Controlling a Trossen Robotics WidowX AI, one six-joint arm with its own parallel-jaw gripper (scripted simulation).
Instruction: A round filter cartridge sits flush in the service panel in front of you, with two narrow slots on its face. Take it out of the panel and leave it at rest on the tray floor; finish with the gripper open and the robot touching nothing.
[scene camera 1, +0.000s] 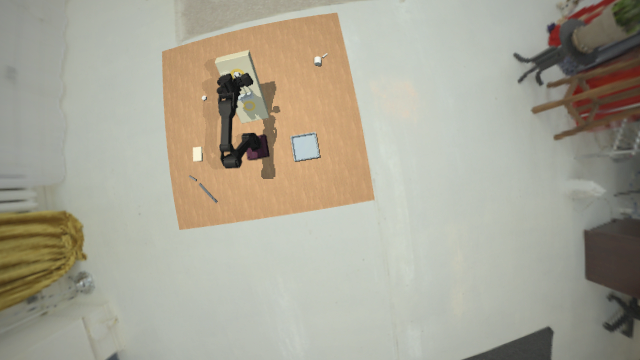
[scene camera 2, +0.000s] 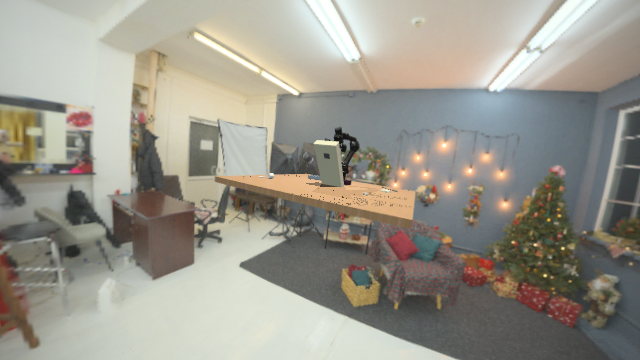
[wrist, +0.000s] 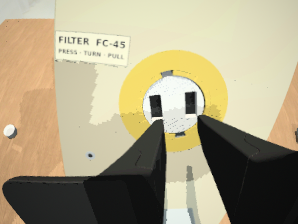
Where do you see a service panel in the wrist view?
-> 104, 64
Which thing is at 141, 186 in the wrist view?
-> The gripper.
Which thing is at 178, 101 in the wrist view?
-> A white filter cartridge.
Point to a service panel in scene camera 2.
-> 328, 155
